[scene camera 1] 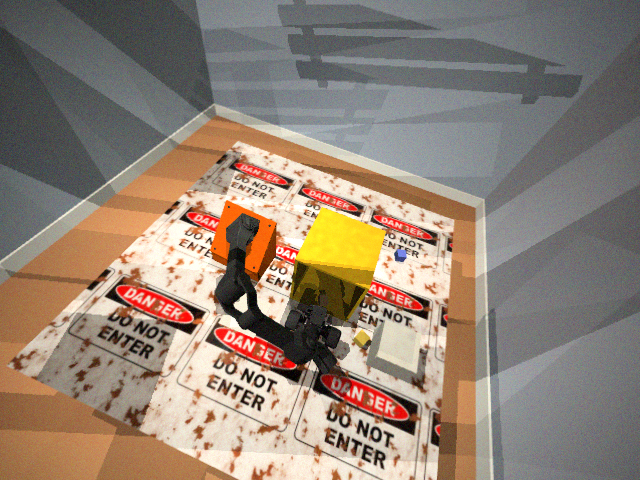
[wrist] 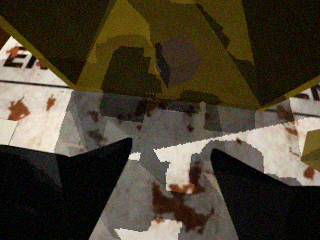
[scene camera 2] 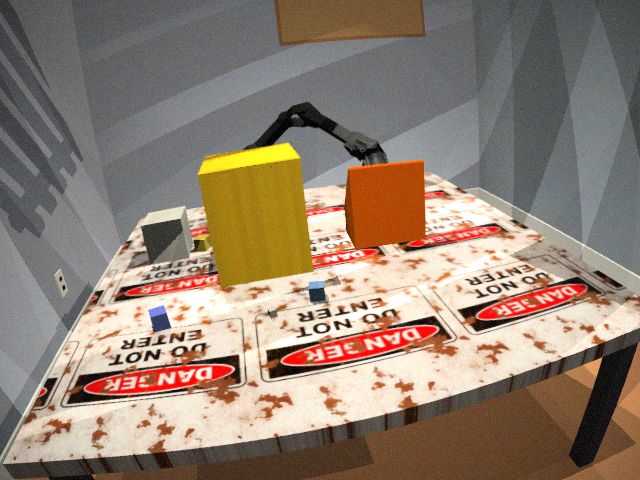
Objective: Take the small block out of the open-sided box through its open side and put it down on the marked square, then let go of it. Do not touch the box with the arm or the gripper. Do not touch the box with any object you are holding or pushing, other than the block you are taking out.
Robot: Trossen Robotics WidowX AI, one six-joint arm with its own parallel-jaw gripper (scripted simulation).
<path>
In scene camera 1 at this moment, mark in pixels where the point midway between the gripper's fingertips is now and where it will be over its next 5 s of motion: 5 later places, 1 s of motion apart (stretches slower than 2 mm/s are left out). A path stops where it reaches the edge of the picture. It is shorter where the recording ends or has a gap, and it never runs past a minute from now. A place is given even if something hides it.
The gripper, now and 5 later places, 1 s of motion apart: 315, 322; 320, 311; 324, 300; 324, 298; 321, 309; 318, 314
</path>
